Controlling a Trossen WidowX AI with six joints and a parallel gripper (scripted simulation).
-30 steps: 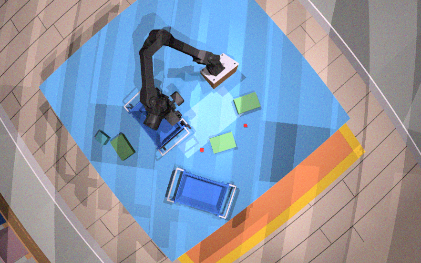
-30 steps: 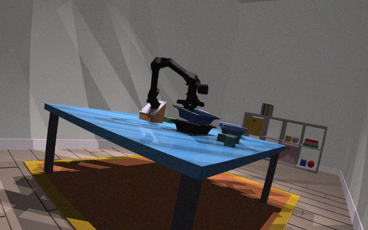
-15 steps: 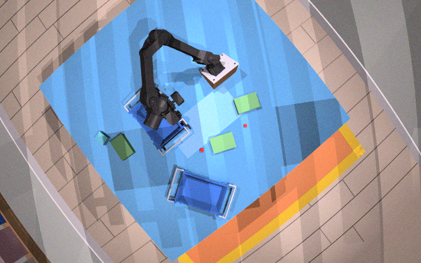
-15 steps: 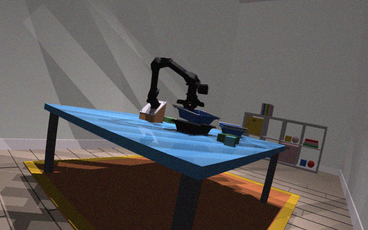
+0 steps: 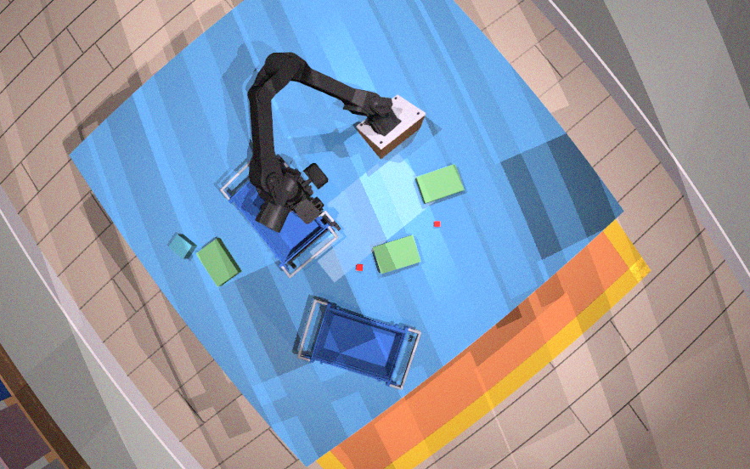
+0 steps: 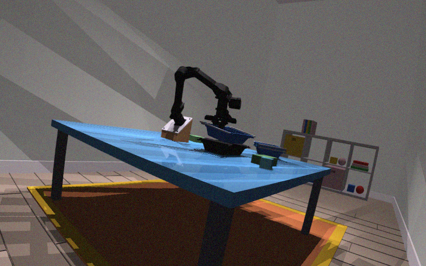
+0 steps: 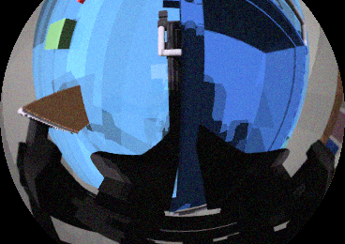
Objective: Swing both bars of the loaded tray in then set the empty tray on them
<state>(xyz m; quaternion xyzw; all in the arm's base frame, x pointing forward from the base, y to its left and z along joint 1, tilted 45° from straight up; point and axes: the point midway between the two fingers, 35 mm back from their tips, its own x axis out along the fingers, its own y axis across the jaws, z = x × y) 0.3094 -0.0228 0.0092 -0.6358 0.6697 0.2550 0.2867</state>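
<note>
Right now my gripper tip is 70 mm short of the blue plastic tray and 20 mm below it. From my gripper tip the other things lie so: teal cube 370 mm ahead, 150 mm to the right, 70 mm below.
</note>
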